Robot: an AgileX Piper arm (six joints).
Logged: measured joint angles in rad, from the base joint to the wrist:
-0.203 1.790 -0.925 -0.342 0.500 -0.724
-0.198 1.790 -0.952 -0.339 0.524 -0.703
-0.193 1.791 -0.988 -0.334 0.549 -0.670
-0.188 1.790 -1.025 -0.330 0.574 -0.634
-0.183 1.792 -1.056 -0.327 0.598 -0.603
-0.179 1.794 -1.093 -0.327 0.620 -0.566
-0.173 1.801 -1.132 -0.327 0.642 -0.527
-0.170 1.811 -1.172 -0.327 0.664 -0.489
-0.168 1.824 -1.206 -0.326 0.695 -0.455
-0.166 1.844 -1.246 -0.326 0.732 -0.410
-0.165 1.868 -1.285 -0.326 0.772 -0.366
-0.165 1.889 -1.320 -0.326 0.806 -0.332
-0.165 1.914 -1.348 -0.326 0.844 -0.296
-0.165 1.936 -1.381 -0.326 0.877 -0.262
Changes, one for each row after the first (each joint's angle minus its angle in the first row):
0.005 0.000 -0.027 0.003 0.024 0.021
0.010 0.001 -0.063 0.008 0.049 0.054
0.015 0.000 -0.100 0.012 0.074 0.090
0.020 0.002 -0.131 0.015 0.098 0.121
0.024 0.004 -0.168 0.015 0.120 0.158
0.030 0.011 -0.207 0.015 0.142 0.197
0.033 0.021 -0.247 0.015 0.164 0.235
0.035 0.034 -0.281 0.016 0.195 0.269
0.037 0.054 -0.321 0.016 0.232 0.314
0.038 0.078 -0.360 0.016 0.272 0.358
0.038 0.099 -0.395 0.016 0.306 0.392
0.038 0.124 -0.423 0.016 0.344 0.428
0.038 0.146 -0.456 0.016 0.377 0.462

